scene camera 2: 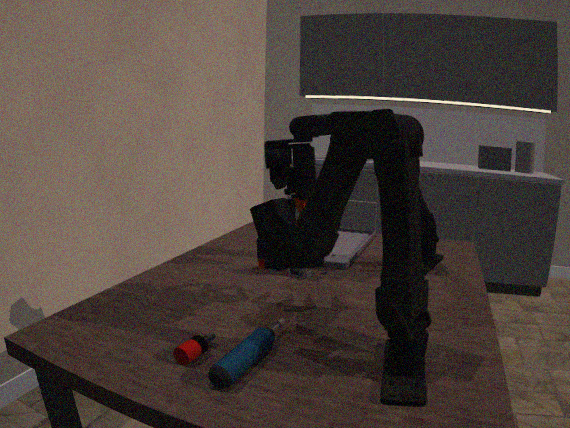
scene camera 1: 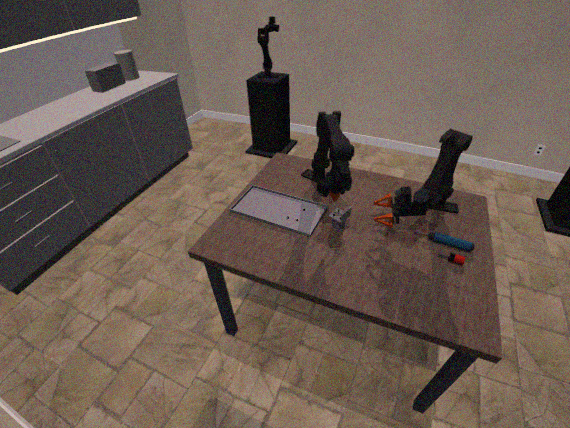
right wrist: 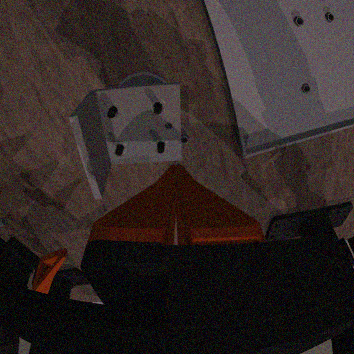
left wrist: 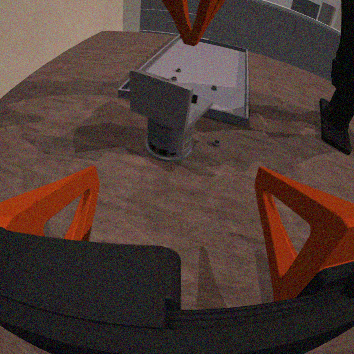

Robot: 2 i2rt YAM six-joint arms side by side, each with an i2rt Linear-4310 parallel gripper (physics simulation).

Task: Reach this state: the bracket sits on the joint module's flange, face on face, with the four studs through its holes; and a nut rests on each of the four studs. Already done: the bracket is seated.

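Where they show: left gripper, fingertip midpoint: [scene camera 1: 373, 211] [right wrist: 31, 225] [left wrist: 176, 175]; right gripper, fingertip midpoint: [scene camera 1: 335, 201] [right wrist: 175, 173] [left wrist: 189, 44]; left arm's base at its link origin: [scene camera 2: 403, 371] [right wrist: 61, 277]; right arm's base at its link origin: [scene camera 2: 424, 264] [scene camera 1: 318, 178] [right wrist: 311, 219] [left wrist: 332, 123].
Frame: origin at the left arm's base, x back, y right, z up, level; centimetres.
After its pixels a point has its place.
Note:
The grey bracket [scene camera 1: 338, 215] @(z 6.8, x -28.1, y 45.1 cm) [left wrist: 160, 97] @(z 9.0, x -28.6, y 41.4 cm) [right wrist: 135, 100] @(z 6.6, x -29.6, y 45.9 cm) sits on the round joint module [left wrist: 169, 142] @(z 2.9, x -27.3, y 41.9 cm) [right wrist: 142, 79] @(z 2.4, x -30.0, y 46.3 cm). Four dark studs show through its holes in the right wrist view; I see no nut on them. One small nut [left wrist: 216, 142] @(z 0.5, x -21.1, y 46.1 cm) [right wrist: 184, 138] @(z 0.5, x -21.3, y 46.5 cm) lies on the table beside the module. Three nuts, one of them nearest the tray's corner [right wrist: 306, 88] @(z 0.9, x -21.3, y 62.2 cm), lie in the shallow tray [scene camera 1: 270, 202] @(z 0.4, x -20.0, y 79.8 cm) [left wrist: 210, 60] @(z 0.4, x -21.5, y 78.2 cm) [right wrist: 280, 110] @(z 0.4, x -19.5, y 58.3 cm). My right gripper [scene camera 1: 334, 199] @(z 13.1, x -26.6, y 47.4 cm) [left wrist: 189, 44] @(z 13.1, x -26.6, y 47.4 cm) [right wrist: 175, 173] @(z 13.1, x -26.6, y 47.4 cm) is shut and empty, above the table close to the bracket. My left gripper [scene camera 1: 376, 211] @(z 10.6, x -26.0, y 30.6 cm) [left wrist: 176, 175] @(z 10.6, x -26.0, y 30.6 cm) is open and empty, right of the bracket in scene camera 1.
A blue-handled screwdriver [scene camera 1: 452, 241] @(z 3.4, x -27.8, y -3.5 cm) [scene camera 2: 242, 357] @(z 3.6, x -25.5, y -7.0 cm) and a short red tool [scene camera 1: 457, 259] @(z 2.7, x -37.0, y -4.8 cm) [scene camera 2: 190, 350] @(z 2.8, x -34.8, y -6.7 cm) lie at the table's right side in scene camera 1. The left arm blocks much of the bracket in scene camera 2.

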